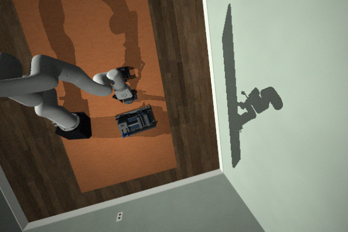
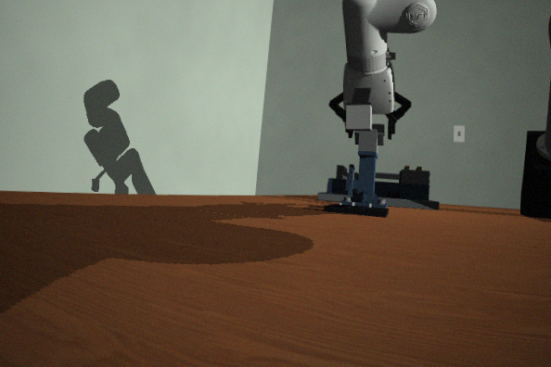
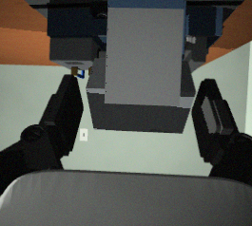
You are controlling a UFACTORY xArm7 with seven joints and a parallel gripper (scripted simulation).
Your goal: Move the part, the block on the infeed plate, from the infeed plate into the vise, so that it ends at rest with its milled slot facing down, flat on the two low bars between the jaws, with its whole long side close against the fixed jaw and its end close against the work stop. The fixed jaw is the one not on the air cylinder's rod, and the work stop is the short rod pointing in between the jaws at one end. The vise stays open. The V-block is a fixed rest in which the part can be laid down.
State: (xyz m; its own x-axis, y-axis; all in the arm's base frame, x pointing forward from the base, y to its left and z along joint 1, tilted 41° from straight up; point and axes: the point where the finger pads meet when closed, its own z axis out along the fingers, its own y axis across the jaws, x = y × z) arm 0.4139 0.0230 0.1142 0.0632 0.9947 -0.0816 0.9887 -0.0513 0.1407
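Right now my hand is 1 cm to the left of the grey part and 1 cm above it. The rest, counted from my hand: blue upright (10 cm below, 1 cm to the right); then grey jaw (22 cm to the right, 8 cm below, 4 cm ahead); then work stop (17 cm to the right, 7 cm below, 7 cm ahead).
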